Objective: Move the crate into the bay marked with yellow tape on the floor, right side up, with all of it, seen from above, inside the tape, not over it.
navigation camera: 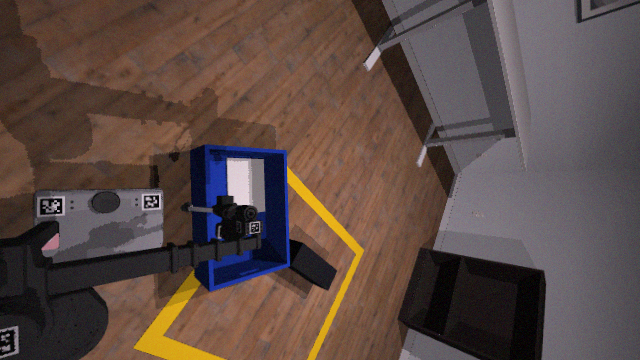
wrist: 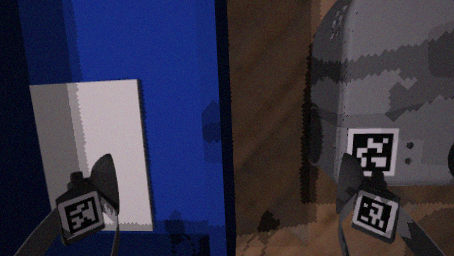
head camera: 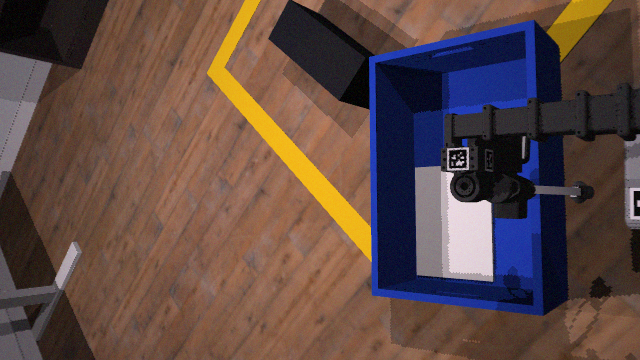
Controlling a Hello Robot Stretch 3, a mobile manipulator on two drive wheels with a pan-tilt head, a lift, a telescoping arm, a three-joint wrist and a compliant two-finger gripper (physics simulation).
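Where they show: gripper, fingertip midpoint: [navigation camera: 209,206] [wrist: 227,174]; robot's base, origin of the base link: [navigation camera: 106,201] [wrist: 397,129].
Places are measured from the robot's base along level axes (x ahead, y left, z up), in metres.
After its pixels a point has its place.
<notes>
The blue crate [head camera: 373,175] {x -0.063, y -0.701, z 0.221 m} [navigation camera: 288,210] {x -0.076, y -0.704, z 0.222 m} [wrist: 175,60] {x -0.132, y -0.407, z 0.019 m} stands upright, open side up, with a white rectangular panel [head camera: 470,245] {x 0.111, y -0.527, z 0.029 m} [navigation camera: 239,177] {x 0.097, y -0.534, z 0.029 m} [wrist: 110,125] {x -0.017, y -0.533, z 0.029 m} on its inside floor. It lies across a corner of the yellow tape [head camera: 295,155] {x -0.152, y -1.151, z 0.001 m} [navigation camera: 325,210] {x -0.133, y -1.186, z 0.001 m}, partly inside the bay and partly outside. My gripper [head camera: 530,192] {x -0.021, y -0.299, z 0.288 m} [navigation camera: 215,208] {x -0.021, y -0.299, z 0.288 m} [wrist: 227,174] {x -0.021, y -0.299, z 0.288 m} is open and points down over the crate's wall nearest my base. In the wrist view one finger is over the crate's inside and the other is beyond that wall. Fingertip height is hard to tell.
A black block [head camera: 320,55] {x -0.419, y -0.922, z 0.162 m} [navigation camera: 314,266] {x -0.434, y -0.936, z 0.162 m} lies inside the bay against or close to the crate's far wall. My grey base [navigation camera: 100,235] {x -0.107, y 0.015, z 0.160 m} [wrist: 400,95] {x -0.070, y -0.103, z 0.160 m} is near the crate's near side. A dark open box [navigation camera: 475,305] {x -1.135, y -2.641, z 0.563 m} and a table [navigation camera: 505,75] {x 0.771, y -1.976, z 0.937 m} stand by the wall.
</notes>
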